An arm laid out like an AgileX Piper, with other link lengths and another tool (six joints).
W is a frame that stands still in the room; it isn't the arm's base.
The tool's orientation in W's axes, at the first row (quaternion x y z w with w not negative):
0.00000, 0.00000, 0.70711, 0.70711
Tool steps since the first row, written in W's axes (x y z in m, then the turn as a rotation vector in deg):
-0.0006, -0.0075, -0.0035, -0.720, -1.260, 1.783
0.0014, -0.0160, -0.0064, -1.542, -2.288, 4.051
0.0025, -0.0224, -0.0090, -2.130, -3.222, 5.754
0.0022, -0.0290, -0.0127, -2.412, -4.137, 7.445
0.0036, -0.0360, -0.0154, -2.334, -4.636, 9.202
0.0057, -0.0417, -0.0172, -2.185, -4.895, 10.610
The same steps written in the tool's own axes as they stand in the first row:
-0.0075, 0.0006, -0.0035, -1.260, 0.720, 1.783
-0.0160, -0.0014, -0.0064, -2.288, 1.542, 4.051
-0.0224, -0.0025, -0.0090, -3.222, 2.130, 5.754
-0.0290, -0.0022, -0.0127, -4.137, 2.412, 7.445
-0.0360, -0.0036, -0.0154, -4.636, 2.334, 9.202
-0.0417, -0.0057, -0.0172, -4.895, 2.185, 10.610

